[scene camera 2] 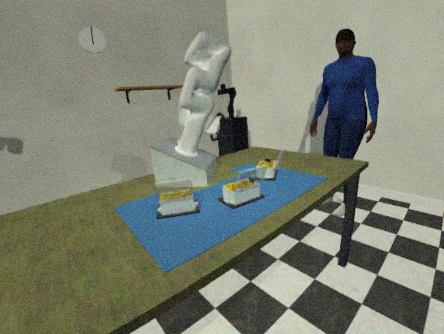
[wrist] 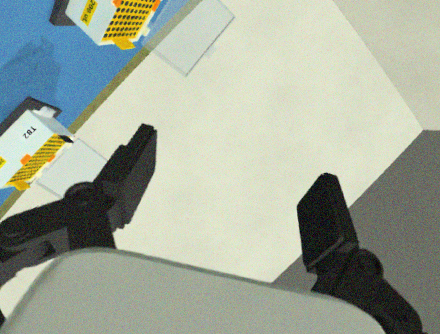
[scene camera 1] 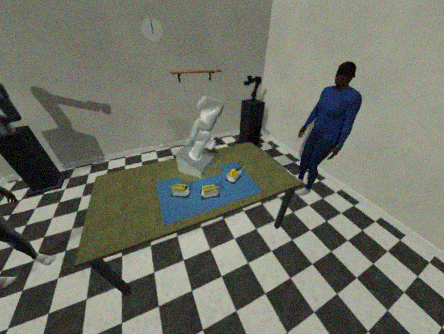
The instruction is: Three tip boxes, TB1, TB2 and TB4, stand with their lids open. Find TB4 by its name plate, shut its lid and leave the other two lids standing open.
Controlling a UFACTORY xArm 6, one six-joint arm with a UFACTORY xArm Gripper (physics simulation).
Labels:
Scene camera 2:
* blue mat: 171, 242
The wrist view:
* gripper: 234, 169
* blue mat: 62, 66
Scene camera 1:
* blue mat: 173, 209

